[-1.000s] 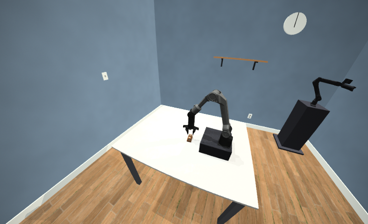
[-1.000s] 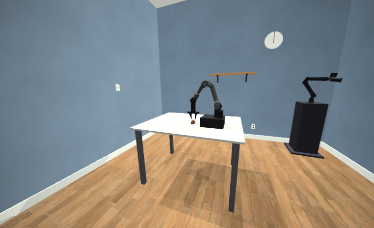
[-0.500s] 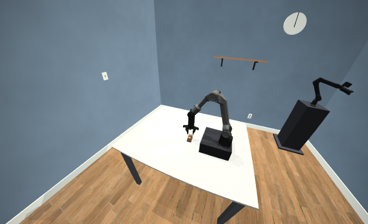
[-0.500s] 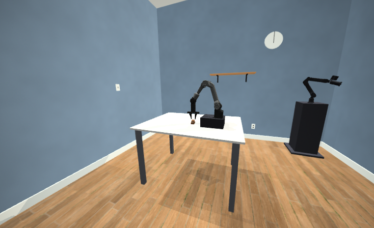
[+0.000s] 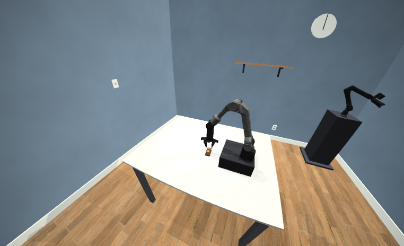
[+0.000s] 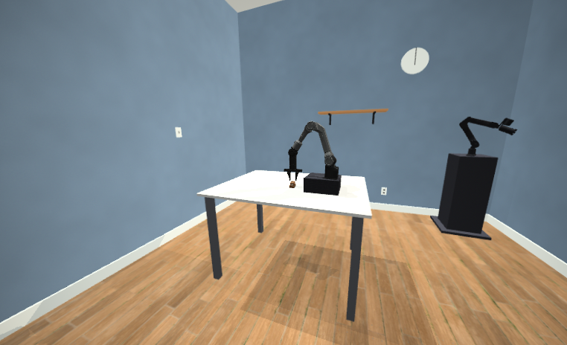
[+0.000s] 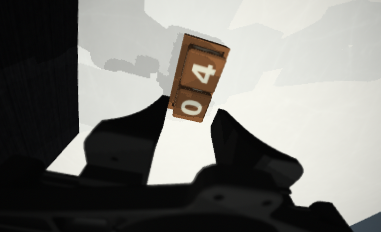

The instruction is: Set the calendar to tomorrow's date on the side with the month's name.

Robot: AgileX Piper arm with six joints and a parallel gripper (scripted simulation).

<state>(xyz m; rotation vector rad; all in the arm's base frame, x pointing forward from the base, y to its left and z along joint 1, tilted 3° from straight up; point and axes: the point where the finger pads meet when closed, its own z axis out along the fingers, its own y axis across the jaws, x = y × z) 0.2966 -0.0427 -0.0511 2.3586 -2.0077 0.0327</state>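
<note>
Now: the brown wooden cube 30 mm below my hand.
</note>
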